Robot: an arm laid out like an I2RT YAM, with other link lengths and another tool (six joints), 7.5 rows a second.
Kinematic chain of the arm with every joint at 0, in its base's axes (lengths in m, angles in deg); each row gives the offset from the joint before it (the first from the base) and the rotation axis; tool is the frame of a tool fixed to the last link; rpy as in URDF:
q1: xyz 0 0 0.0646 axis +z
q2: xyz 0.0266 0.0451 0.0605 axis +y
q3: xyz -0.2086 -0.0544 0 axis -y
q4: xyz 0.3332 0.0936 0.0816 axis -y
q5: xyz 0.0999 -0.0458 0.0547 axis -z
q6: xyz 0.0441 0 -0.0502 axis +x
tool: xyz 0.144 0.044 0.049 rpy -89.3 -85.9 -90
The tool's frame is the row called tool.
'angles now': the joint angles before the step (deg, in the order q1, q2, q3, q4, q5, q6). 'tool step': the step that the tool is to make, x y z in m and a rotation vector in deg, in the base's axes. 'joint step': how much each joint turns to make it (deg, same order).
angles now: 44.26 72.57 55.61 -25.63 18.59 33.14
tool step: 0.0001 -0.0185 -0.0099 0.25 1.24 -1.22
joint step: -1.69 -3.10 -3.42 -0.55 -1.05 0.46
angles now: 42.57 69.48 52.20 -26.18 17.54 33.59
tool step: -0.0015 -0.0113 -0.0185 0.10 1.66 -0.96
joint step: -0.95 -1.31 -3.05 0.30 -0.82 0.90
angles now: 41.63 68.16 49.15 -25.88 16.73 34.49
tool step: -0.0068 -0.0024 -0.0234 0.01 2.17 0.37
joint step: -0.09 -0.23 -2.71 0.67 -1.36 0.71
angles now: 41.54 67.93 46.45 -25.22 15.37 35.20
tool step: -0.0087 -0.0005 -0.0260 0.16 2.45 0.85
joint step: 0.01 0.14 -2.82 1.09 -1.86 0.57
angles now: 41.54 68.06 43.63 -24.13 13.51 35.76
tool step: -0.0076 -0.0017 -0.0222 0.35 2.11 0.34
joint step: -0.01 0.15 -2.50 1.12 -1.49 0.84
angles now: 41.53 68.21 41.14 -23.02 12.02 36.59
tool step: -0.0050 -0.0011 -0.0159 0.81 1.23 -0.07
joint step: 0.03 0.15 -2.18 1.74 -1.03 1.01
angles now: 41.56 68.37 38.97 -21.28 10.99 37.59
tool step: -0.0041 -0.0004 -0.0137 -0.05 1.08 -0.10
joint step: 0.25 0.86 -1.04 0.92 -0.31 0.71
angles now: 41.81 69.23 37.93 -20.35 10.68 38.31
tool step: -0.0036 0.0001 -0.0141 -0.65 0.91 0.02
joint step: 0.36 1.48 -0.52 0.82 0.11 0.36
